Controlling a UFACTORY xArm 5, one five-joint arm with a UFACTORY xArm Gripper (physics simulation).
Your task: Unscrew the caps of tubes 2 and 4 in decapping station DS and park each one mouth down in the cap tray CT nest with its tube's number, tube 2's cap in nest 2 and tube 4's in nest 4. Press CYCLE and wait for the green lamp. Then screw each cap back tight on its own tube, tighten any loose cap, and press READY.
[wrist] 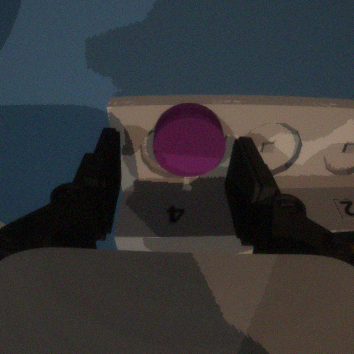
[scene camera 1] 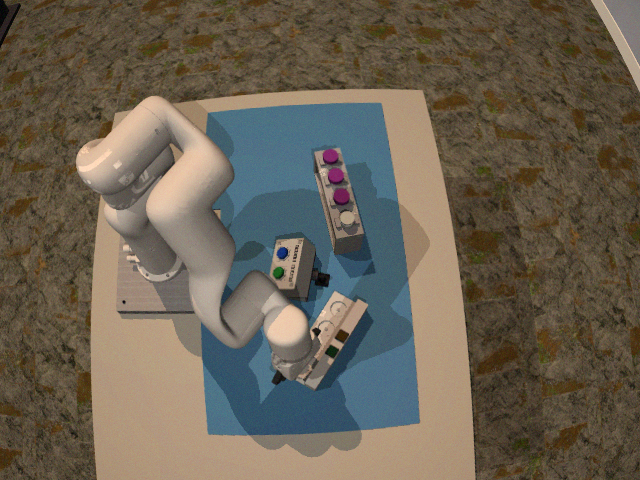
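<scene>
A purple cap sits at nest 4 of the pale cap tray. My gripper is partly open, with one finger on each side of the cap and visible gaps to it. In the scene view, my hand hides that end of the tray. The neighbouring nest is empty. The decapping station holds three tubes with purple caps, one of them here, and an end tube with a pale top and no purple cap. Its numbers are not readable.
The button box stands between robot base and station, with a blue button and a green button. A black fitting sticks out from its side. A dark amber square and a dark green square are on the tray.
</scene>
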